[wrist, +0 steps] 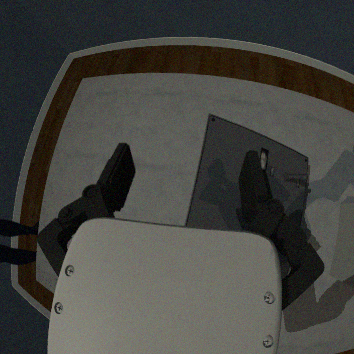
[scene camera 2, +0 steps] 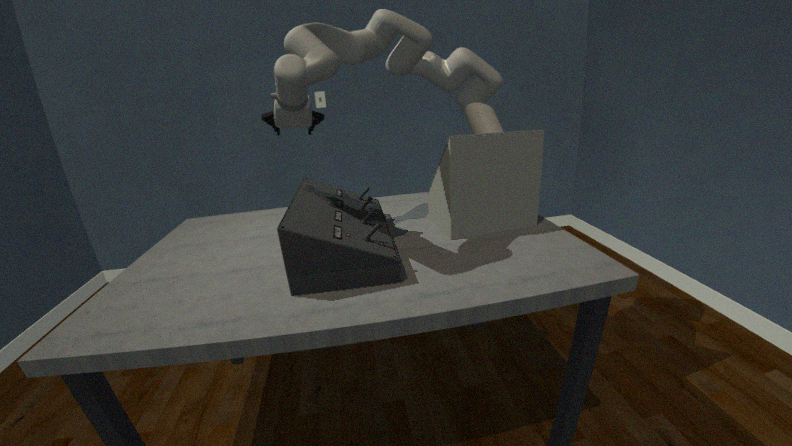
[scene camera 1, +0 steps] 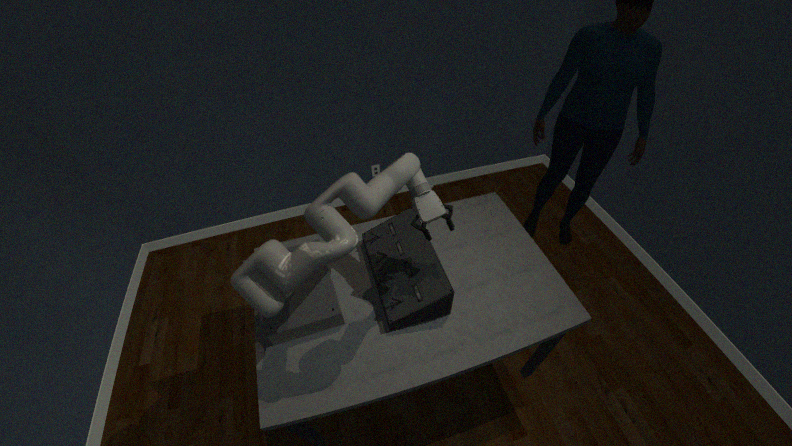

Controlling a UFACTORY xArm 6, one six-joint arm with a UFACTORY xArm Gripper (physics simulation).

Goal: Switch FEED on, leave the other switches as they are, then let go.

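Pixels of known places: gripper, fingertip midpoint: (wrist: 186, 159) (scene camera 2: 294, 130) (scene camera 1: 441, 235); arm's base at its link origin: (scene camera 2: 498, 156).
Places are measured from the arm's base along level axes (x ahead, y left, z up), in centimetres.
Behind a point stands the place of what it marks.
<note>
A dark, sloped switch box (scene camera 1: 433, 271) {z -6.6, x 58.4, y -13.0 cm} (scene camera 2: 338, 263) {z -14.9, x 54.2, y 25.4 cm} (wrist: 227, 142) {z -6.9, x 57.0, y -20.6 cm} stands on the table. Several thin levers stick up from its low side; one lever (scene camera 2: 376, 231) {z -10.7, x 44.1, y 19.9 cm} is nearest scene camera 2 and another lever (scene camera 2: 364, 193) {z -11.1, x 41.2, y -16.0 cm} is toward the far end. Small pale windows, such as one window (scene camera 1: 418, 292) {z -10.0, x 49.8, y -17.6 cm} (scene camera 2: 337, 232) {z -10.1, x 53.3, y 18.8 cm}, lie in a row above the levers. No lettering is readable, so I cannot tell which switch is FEED or how each is set. My gripper (scene camera 1: 439, 232) {z 12.2, x 61.1, y -11.8 cm} (scene camera 2: 294, 131) {z 12.2, x 61.1, y -11.8 cm} (wrist: 186, 159) {z 12.2, x 61.1, y -11.8 cm} is open and empty, high above the box's high-side edge, touching nothing.
The pale table (scene camera 1: 498, 265) {z -22.0, x 93.4, y -12.6 cm} (scene camera 2: 193, 299) {z -22.0, x 90.1, y 18.2 cm} (wrist: 150, 110) {z -22.0, x 79.5, y -35.4 cm} carries the box and a large pale block (scene camera 2: 496, 185) {z -6.8, x 5.5, y 8.7 cm} under the arm's base. The arm's shadow falls across part of the box. A person (scene camera 1: 604, 94) stands beyond the table's corner in scene camera 1.
</note>
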